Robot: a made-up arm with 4 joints. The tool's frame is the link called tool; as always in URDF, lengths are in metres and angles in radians.
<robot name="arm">
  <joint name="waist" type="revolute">
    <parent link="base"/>
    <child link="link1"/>
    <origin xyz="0 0 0.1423"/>
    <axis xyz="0 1 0"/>
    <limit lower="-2.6" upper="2.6" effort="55" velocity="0.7"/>
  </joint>
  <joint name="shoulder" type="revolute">
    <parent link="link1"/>
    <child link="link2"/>
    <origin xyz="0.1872 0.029 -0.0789"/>
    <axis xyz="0 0 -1"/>
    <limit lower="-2.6" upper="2.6" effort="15" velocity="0.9"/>
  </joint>
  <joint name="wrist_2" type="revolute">
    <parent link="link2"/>
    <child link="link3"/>
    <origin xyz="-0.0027 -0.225 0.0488"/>
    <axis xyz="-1 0 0"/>
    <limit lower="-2.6" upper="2.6" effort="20" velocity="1.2"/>
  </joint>
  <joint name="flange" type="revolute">
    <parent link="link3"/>
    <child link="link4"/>
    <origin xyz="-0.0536 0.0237 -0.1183"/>
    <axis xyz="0 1 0"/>
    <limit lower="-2.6" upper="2.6" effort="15" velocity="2.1"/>
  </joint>
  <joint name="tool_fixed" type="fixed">
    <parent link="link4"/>
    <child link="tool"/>
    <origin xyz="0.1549 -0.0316 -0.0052"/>
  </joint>
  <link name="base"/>
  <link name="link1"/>
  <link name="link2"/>
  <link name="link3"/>
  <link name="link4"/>
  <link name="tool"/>
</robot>
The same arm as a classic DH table. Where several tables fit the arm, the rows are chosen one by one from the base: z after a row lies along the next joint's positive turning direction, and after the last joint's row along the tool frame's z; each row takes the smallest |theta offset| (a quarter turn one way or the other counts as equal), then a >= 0, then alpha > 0; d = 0 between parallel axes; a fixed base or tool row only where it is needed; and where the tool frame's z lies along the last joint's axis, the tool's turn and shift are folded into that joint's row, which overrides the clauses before.
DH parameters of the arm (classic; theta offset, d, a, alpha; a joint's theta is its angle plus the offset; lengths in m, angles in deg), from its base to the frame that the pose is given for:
base (fixed): 0 0.1423 0 -90
waist: 0 0.029 0.1872 -90
shoulder: 90 0.0301 0.225 -90
wrist_2: -90 0.0563 0.1183 90
flange: -90 -0.0079 0.1549 90
tool (fixed): 0 -0.0052 0 0
Joint limits (deg, base to tool): -148.97..148.97 -148.97..148.97 -148.97..148.97 -148.97..148.97

